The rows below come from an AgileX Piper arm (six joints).
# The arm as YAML. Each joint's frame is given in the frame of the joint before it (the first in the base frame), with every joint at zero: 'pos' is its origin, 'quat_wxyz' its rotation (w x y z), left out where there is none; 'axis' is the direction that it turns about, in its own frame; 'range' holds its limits. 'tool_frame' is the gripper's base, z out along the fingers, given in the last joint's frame.
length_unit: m
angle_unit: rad
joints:
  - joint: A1
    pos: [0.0, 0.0, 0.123]
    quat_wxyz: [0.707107, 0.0, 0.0, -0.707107]
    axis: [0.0, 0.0, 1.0]
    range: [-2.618, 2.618]
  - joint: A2
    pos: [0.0, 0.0, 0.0]
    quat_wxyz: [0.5, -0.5, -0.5, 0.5]
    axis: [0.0, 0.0, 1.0]
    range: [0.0, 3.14]
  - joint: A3
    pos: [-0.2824, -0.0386, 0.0]
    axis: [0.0, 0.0, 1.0]
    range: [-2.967, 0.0]
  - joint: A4
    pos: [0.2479, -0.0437, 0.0]
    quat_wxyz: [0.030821, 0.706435, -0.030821, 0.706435]
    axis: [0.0, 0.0, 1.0]
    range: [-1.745, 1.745]
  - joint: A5
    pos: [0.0, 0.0, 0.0]
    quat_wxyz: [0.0, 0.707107, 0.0, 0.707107]
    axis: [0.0, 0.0, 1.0]
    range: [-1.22, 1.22]
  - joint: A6
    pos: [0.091, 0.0, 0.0]
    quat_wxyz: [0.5, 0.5, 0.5, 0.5]
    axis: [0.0, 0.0, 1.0]
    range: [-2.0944, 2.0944]
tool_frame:
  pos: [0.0, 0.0, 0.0]
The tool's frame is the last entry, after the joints.
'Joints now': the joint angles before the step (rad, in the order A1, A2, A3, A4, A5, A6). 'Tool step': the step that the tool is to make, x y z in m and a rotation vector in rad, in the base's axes. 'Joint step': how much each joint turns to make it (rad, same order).
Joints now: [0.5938, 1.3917, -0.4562, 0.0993, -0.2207, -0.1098]
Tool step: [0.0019, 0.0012, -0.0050, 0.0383, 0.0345, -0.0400]
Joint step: [0.0007, 0.0253, 0.0002, 0.0041, -0.0170, 0.0616]
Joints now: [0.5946, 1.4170, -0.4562, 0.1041, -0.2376, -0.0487]
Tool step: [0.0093, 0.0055, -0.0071, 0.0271, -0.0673, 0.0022]
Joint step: [-0.0002, 0.0707, -0.0001, -0.0200, -0.1419, 0.0092]
